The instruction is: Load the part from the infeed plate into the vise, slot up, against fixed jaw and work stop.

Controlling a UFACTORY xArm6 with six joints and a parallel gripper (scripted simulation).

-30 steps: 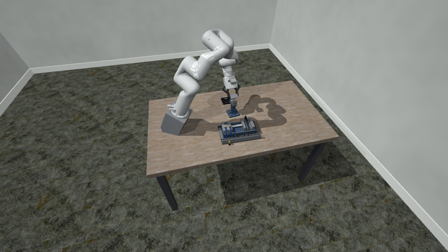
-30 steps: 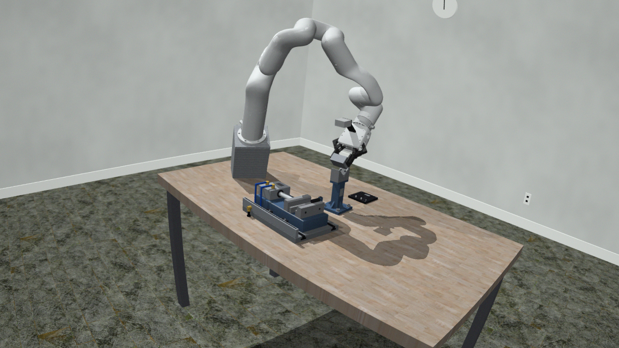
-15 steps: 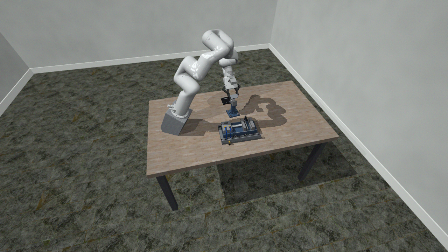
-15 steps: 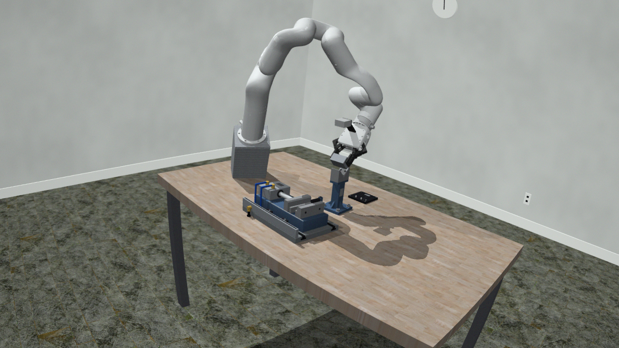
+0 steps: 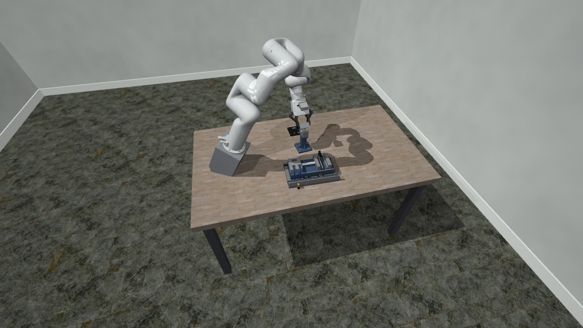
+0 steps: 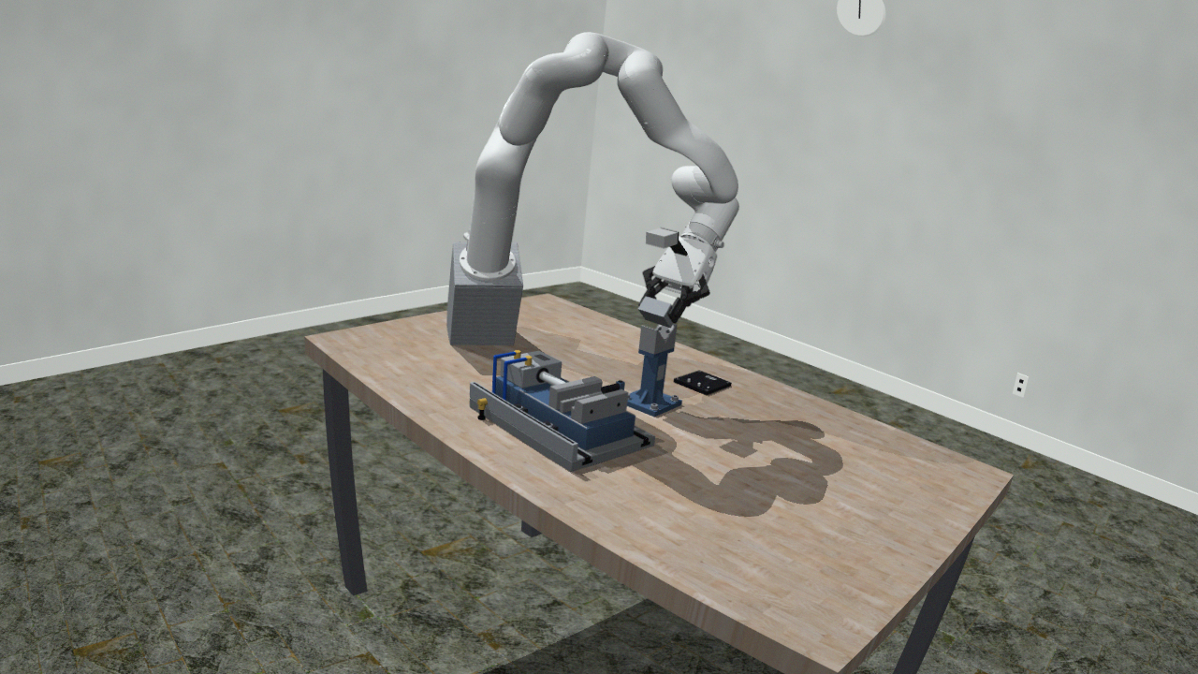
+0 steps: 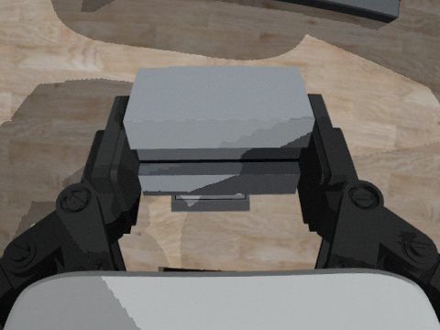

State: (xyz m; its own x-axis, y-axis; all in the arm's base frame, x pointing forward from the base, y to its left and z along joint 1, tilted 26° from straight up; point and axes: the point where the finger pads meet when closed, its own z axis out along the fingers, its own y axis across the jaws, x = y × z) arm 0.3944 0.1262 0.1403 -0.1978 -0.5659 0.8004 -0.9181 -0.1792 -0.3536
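Right now my hand is right at the grey block. From my hand the other things lie so: cylinder rod 3 cm behind, 22 cm to the right, 12 cm below; dark work stop rod 6 cm ahead, 18 cm to the right, 10 cm below; blue v-block stand 14 cm below.
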